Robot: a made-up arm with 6 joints.
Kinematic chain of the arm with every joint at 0, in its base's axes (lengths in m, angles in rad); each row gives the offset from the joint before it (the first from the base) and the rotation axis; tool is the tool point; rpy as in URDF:
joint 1: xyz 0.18 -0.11 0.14 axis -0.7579 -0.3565 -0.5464
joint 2: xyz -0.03 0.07 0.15 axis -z
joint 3: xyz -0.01 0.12 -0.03 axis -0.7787 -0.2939 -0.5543
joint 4: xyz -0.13 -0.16 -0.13 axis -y
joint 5: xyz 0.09 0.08 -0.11 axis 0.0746 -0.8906 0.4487
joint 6: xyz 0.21 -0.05 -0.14 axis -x
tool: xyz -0.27 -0.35 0.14 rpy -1.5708 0 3.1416
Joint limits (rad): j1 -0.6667..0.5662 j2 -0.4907..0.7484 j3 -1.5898..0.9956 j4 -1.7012..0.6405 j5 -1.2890..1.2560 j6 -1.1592..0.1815
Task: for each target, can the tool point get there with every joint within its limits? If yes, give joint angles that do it. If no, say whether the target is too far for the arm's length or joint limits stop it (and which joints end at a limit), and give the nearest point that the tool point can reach.
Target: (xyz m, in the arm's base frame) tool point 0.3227 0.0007 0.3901
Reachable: no: joint limits stop it (at a limit: joint 1, joint 2, joint 4, joint 5) | nearest point 0.4094 -0.1227 0.5237 | short by 0.201 m
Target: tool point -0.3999 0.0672 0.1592
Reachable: yes | joints 0.0812 0.4795 0.2731 -0.4878 -1.0531 -0.8238
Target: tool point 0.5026 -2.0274 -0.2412
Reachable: no: too far | nearest point 0.1873 -0.6720 -0.0224 | short by 1.409 m
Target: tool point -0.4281 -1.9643 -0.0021
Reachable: no: too far | nearest point -0.1842 -0.7066 0.0633 | short by 1.283 m
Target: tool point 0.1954 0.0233 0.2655
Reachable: no: joint limits stop it (at a limit: joint 1, joint 2, joint 4, joint 5) | nearest point 0.1941 -0.2196 0.3745 | short by 0.266 m
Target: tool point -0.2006 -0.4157 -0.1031
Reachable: yes | joints -0.3057 -0.0596 -0.4859 -0.8124 -0.4947 -0.7822
